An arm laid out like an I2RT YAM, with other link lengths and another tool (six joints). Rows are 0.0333 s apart.
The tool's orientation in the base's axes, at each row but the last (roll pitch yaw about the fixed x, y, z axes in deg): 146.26 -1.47 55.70; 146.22 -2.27 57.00; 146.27 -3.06 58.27; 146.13 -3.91 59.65; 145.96 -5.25 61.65; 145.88 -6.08 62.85; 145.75 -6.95 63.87; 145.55 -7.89 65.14
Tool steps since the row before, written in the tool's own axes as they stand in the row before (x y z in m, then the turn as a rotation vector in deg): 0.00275 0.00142 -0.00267 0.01 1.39 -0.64; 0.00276 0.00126 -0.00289 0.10 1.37 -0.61; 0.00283 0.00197 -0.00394 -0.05 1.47 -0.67; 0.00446 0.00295 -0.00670 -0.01 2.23 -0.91; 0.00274 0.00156 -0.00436 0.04 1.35 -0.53; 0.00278 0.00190 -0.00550 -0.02 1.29 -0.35; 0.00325 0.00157 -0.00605 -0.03 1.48 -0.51; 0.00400 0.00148 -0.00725 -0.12 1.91 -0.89
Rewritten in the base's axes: 0.00126 0.00238 0.00308 0.65 -0.47 1.30; 0.00097 0.00251 0.00321 0.70 -0.39 1.27; 0.00090 0.00249 0.00452 0.66 -0.55 1.37; 0.00089 0.00406 0.00749 1.09 -0.81 1.99; 0.00009 0.00259 0.00472 0.69 -0.45 1.19; -0.00036 0.00262 0.00588 0.72 -0.51 1.01; -0.00078 0.00319 0.00623 0.76 -0.58 1.24; -0.00134 0.00396 0.00730 0.82 -0.78 1.78
